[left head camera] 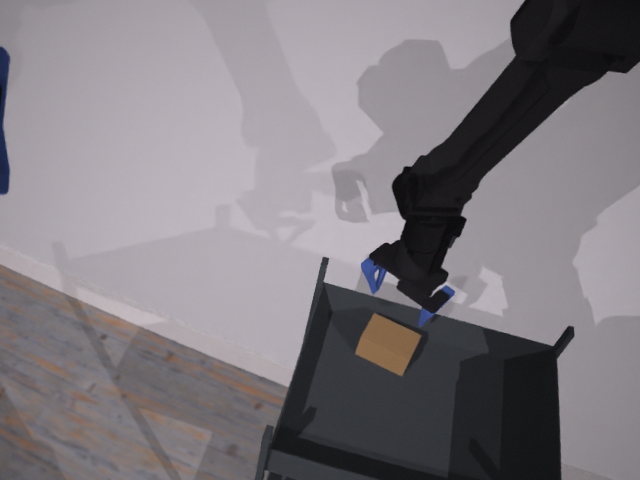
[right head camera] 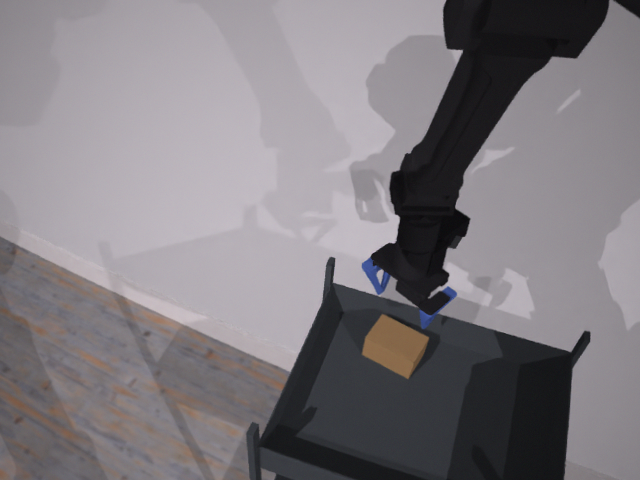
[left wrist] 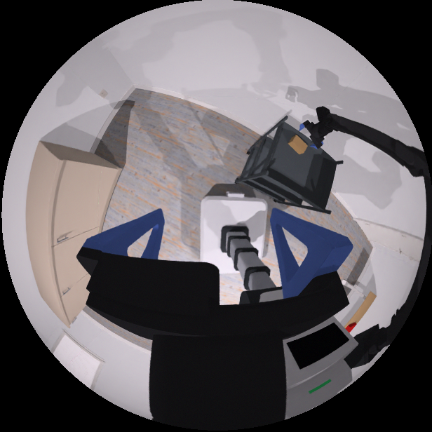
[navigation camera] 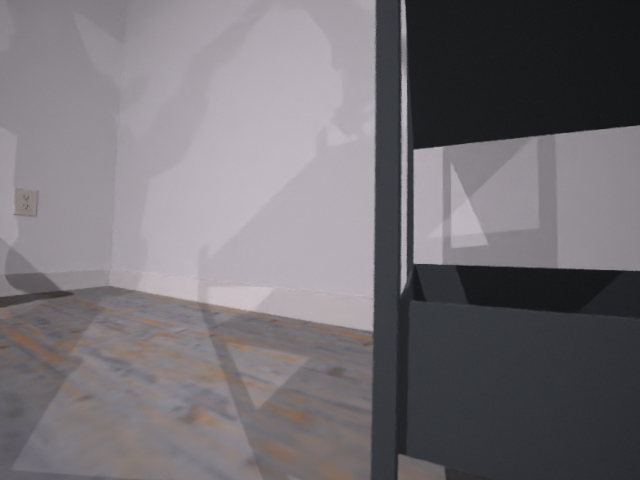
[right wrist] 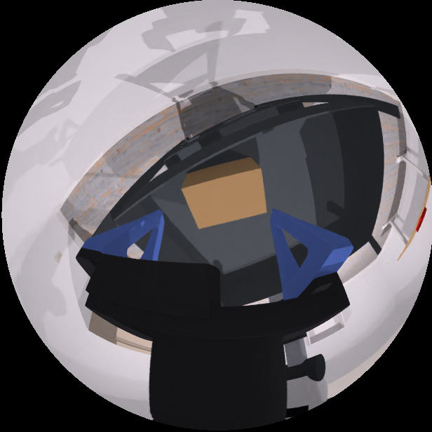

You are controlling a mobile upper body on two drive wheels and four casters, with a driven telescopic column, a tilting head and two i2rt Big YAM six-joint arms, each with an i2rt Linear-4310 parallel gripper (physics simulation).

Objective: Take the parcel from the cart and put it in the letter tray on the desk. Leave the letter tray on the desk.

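Frame: origin at the left arm's base, x up, y back, z right, level; centimetres.
Seen in the pictures: right gripper, fingertip midpoint: [left head camera: 397,308] [right head camera: 402,309].
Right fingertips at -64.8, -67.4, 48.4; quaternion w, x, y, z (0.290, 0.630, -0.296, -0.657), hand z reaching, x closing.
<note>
A point is followed by its place in that frame, as x, y, z.
A brown box-shaped parcel [left head camera: 387,343] {-69.7, -63.8, 47.1} [right head camera: 395,343] {-69.7, -64.2, 47.6} [left wrist: 298,144] [right wrist: 225,197] lies in the top tray of the dark grey cart [left head camera: 361,408] {-74.7, -54.6, 42.1} [right head camera: 382,408] {-74.7, -54.9, 45.3} [left wrist: 310,167] [navigation camera: 386,206] {-116.8, -44.2, 24.9}, near the wall-side edge. My right gripper [left head camera: 398,308] {-64.8, -67.4, 48.4} [right head camera: 402,310] {-64.8, -67.4, 48.4} [left wrist: 304,137] [right wrist: 216,215] is open and empty, above that edge of the cart and apart from the parcel. My left gripper [left wrist: 216,214] is open and empty, away from the cart; one blue finger shows at the left edge of the left head camera view. I cannot make out the letter tray or the desk.
A white wall stands close behind the cart. Raised corner posts and rims bound its tray. In the left wrist view, my white base [left wrist: 212,215] is beside the cart, a beige cabinet [left wrist: 75,200] is at the left, and a tan strip [left wrist: 365,305] with something red is at the right.
</note>
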